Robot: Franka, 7 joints.
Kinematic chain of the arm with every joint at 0, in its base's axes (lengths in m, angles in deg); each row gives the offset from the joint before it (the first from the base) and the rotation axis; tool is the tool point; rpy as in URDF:
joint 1: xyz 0 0 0.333 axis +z
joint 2: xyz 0 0 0 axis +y
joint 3: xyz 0 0 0.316 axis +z
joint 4: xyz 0.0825 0 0 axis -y
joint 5: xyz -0.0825 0 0.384 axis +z
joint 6: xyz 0 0 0 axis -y
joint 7: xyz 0.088 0 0 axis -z
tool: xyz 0 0 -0.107 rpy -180 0 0
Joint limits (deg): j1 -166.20..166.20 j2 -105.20..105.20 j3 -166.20..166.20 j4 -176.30..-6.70 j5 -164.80..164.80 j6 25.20..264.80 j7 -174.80..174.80
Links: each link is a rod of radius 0.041 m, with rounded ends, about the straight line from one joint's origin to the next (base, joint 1, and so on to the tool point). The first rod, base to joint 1, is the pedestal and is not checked.
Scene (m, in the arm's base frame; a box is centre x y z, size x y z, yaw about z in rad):
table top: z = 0
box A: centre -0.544 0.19 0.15 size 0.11 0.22 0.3 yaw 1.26
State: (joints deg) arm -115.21 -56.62 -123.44 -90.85 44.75 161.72 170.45
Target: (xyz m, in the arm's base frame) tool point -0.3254 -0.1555 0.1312
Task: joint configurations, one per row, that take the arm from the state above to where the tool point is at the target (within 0.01 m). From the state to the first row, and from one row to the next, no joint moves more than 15 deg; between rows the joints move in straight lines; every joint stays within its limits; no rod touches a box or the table.
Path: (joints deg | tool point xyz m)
1: -123.32 -63.14 -118.36 -103.64 39.62 161.34 171.14 | -0.2045 0.6389 0.1908
2: -131.44 -69.67 -113.29 -116.43 34.48 160.96 171.84 | -0.2208 0.5622 0.1565
3: -139.55 -76.19 -108.21 -129.22 29.35 160.58 172.53 | -0.2400 0.4838 0.1626
4: -147.67 -82.71 -103.14 -142.01 24.22 160.20 173.22 | -0.2533 0.4081 0.2007
5: -155.78 -89.23 -98.06 -154.80 19.08 159.82 173.91 | -0.2548 0.3341 0.2587
6: -163.90 -95.76 -92.98 -167.59 13.95 159.44 174.61 | -0.2430 0.2580 0.3220
7: -149.26 -92.97 -96.77 -165.28 19.28 157.53 173.91 | -0.3005 0.2012 0.2888
8: -134.62 -90.18 -100.56 -162.97 24.61 155.62 173.22 | -0.3412 0.1322 0.2556
9: -119.98 -87.40 -104.34 -160.67 29.94 153.71 172.53 | -0.3631 0.0566 0.2230
10: -105.34 -84.61 -108.13 -158.36 35.27 151.81 171.84 | -0.3664 -0.0196 0.1911
11: -90.71 -81.83 -111.92 -156.06 40.60 149.90 171.14 | -0.3527 -0.0916 0.1604
12: -76.07 -79.04 -115.70 -153.75 45.93 147.99 170.45 | -0.3254 -0.1555 0.1312

